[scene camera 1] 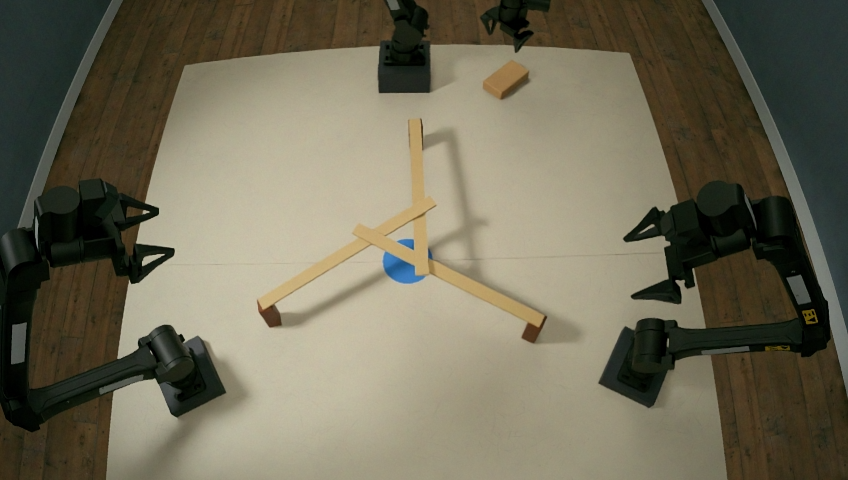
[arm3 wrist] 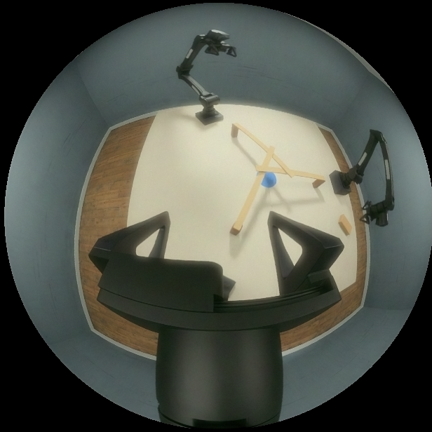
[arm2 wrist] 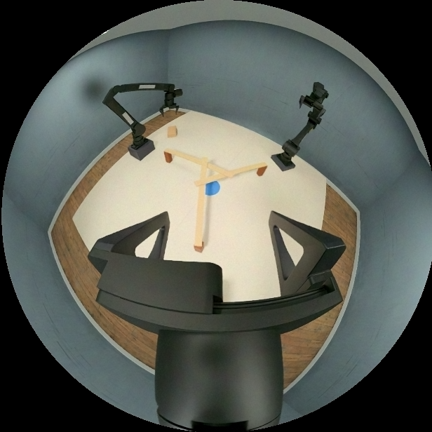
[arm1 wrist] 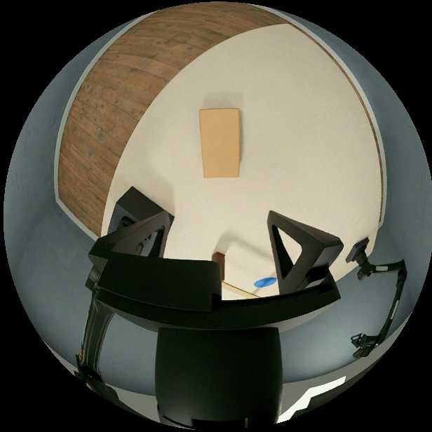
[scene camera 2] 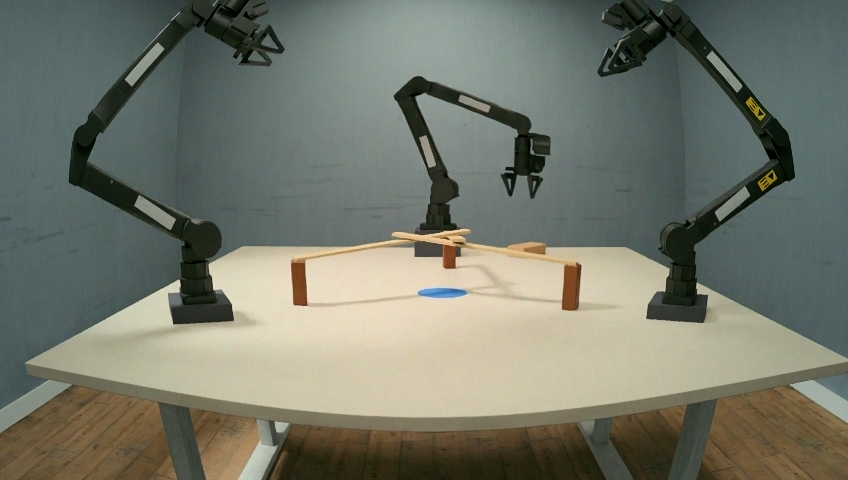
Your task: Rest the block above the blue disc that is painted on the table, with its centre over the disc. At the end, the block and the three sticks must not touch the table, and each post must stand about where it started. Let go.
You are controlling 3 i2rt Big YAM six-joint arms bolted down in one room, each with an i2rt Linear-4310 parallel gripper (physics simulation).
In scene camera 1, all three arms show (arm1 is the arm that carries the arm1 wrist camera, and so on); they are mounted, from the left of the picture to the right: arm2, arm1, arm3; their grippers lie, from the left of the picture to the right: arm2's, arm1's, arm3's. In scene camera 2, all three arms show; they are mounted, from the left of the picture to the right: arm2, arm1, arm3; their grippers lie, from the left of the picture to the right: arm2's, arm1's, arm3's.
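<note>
The tan block (arm1 wrist: pixel 220 143) (scene camera 1: pixel 505 78) (scene camera 2: pixel 527 248) lies flat on the table, right of arm1's base. Three sticks (scene camera 1: pixel 417 172) (scene camera 1: pixel 315 270) (scene camera 1: pixel 487 291) slope up from three brown posts (scene camera 2: pixel 449 256) (scene camera 2: pixel 299 283) (scene camera 2: pixel 571 287) and overlap in a raised triangle, each inner end resting over another stick. The blue disc (scene camera 1: pixel 399 270) (scene camera 2: pixel 442 293) lies beneath, partly covered in scene camera 1. Arm1's gripper (arm1 wrist: pixel 221 215) (scene camera 1: pixel 503 40) (scene camera 2: pixel 521 195) is open, pointing down, high near the block. Arm2's gripper (arm2 wrist: pixel 220 214) (scene camera 1: pixel 165 231) and arm3's gripper (arm3 wrist: pixel 219 214) (scene camera 1: pixel 629 267) are open, empty and raised.
Arm1's base (scene camera 1: pixel 404 74) stands at the back behind one post. Arm2's base (scene camera 1: pixel 193 377) is at the left and arm3's base (scene camera 1: pixel 633 368) at the right. The table's back edge (scene camera 2: pixel 357 246) runs close behind the block.
</note>
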